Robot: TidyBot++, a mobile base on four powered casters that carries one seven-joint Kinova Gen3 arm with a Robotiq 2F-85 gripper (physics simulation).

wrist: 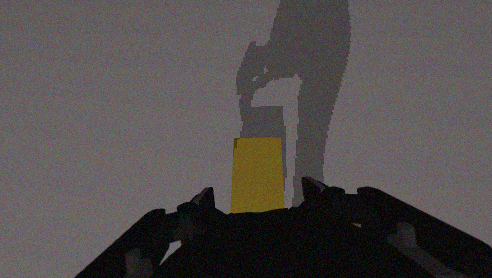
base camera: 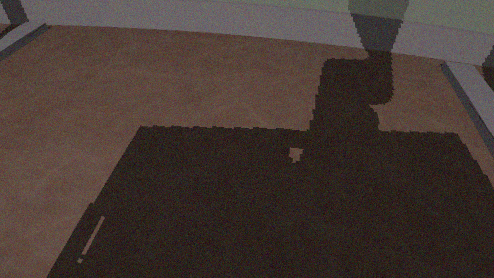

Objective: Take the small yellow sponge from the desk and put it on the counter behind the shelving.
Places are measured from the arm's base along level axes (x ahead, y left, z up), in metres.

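Pixels of known places: gripper, between the fingertips: (wrist: 257,192).
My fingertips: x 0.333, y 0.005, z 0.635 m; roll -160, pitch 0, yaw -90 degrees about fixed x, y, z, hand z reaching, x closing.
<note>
Behind a point stands the place of what it marks.
The small yellow sponge (wrist: 257,172) @[y 0.003, x 0.356, z 0.599 m] lies on the grey desk top (wrist: 100,100) @[y 0.287, x 0.529, z 0.554 m] in the wrist view, at the lower middle. My gripper (wrist: 257,192) @[y 0.005, x 0.333, z 0.635 m] is open, with one fingertip to the left of the sponge and the other to its right in that view. The sponge's near end is hidden behind the dark gripper body. I cannot tell how high the fingertips are above the desk. The sponge and the gripper do not show in the base camera view. The counter and the shelving cannot be made out in either view.
The arm's shadow (wrist: 320,65) @[y -0.139, x 0.548, z 0.554 m] falls on the desk beyond and right of the sponge. In the base camera view, a large dark shadow (base camera: 250,210) @[y -0.013, x 0.321, z -0.397 m] lies on the brown floor (base camera: 175,80) @[y 0.153, x 0.646, z -0.396 m]. Grey bars stand at the left (base camera: 25,40) @[y 0.644, x 0.846, z -0.385 m] and right (base camera: 470,80), below a pale band (base camera: 200,17) @[y 0.127, x 0.902, z -0.352 m].
</note>
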